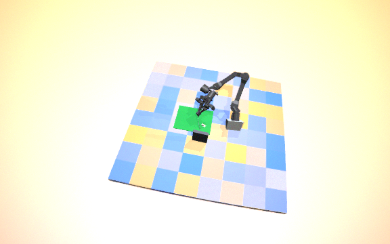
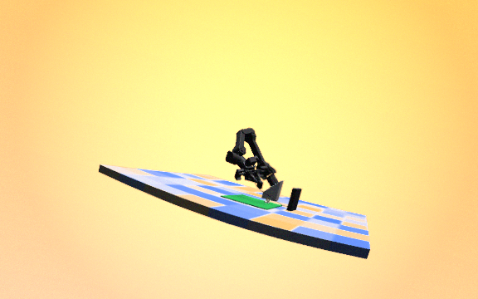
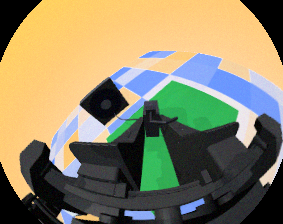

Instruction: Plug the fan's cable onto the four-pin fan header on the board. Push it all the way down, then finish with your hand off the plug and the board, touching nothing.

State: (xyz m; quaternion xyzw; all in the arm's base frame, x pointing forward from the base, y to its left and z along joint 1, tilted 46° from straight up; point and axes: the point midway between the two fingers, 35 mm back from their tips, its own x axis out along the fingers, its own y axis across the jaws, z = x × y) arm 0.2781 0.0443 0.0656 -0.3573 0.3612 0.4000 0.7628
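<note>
Right now my gripper tip is 3 cm short of the green board, 1 cm to the right of it and 12 cm above it. Also, from my gripper tip: white four-pin header 6 cm behind, 5 cm to the left, 10 cm below; dark plug 1 cm to the left, 1 cm below; black fan 6 cm behind, 19 cm to the left, 4 cm below.
</note>
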